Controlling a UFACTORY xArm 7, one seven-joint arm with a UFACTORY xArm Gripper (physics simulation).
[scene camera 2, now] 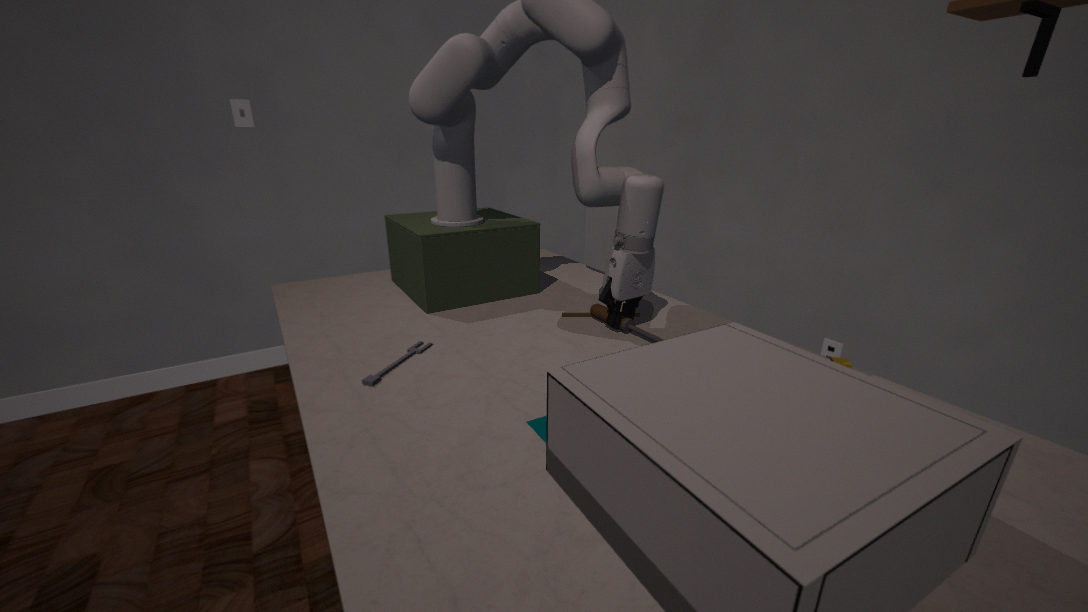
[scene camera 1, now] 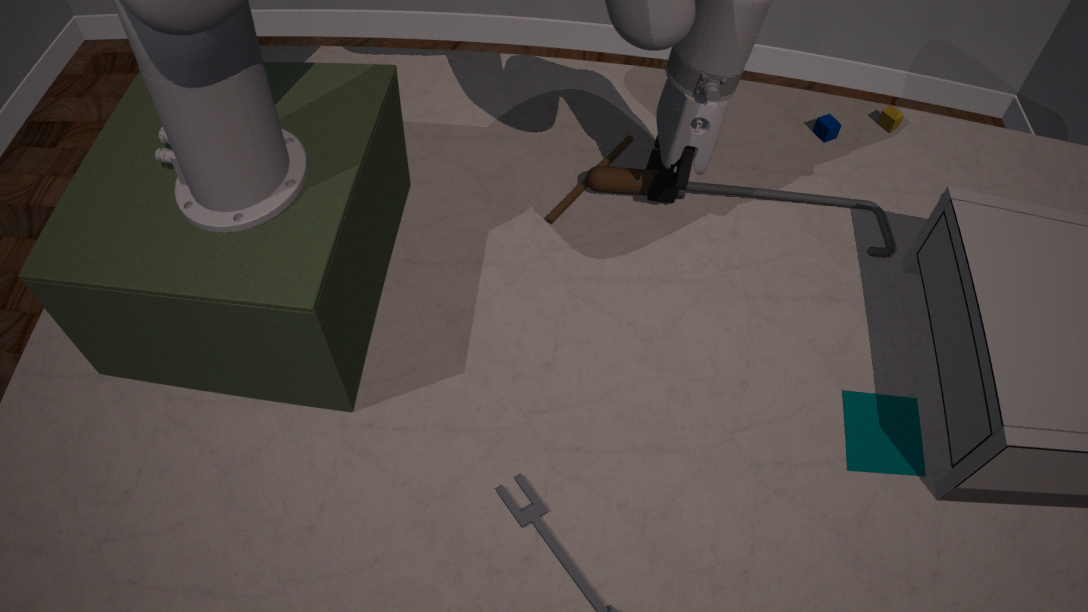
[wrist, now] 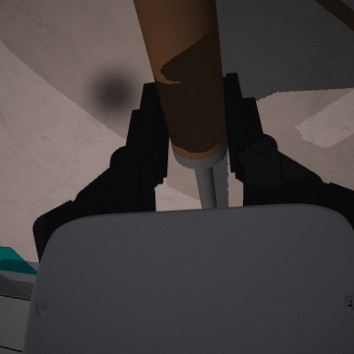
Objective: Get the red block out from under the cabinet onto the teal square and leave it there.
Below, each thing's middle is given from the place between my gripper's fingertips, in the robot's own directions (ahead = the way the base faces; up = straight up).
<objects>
Now: hand 11 cm short of the grey hooked rod (scene camera 1: 692, 186) and 1 cm below it. The rest, counted from my hand: thin brown stick (scene camera 1: 582, 186) 8 cm behind, 1 cm below; then teal square (scene camera 1: 883, 435) 29 cm ahead, 24 cm to the right, 1 cm below.
</objects>
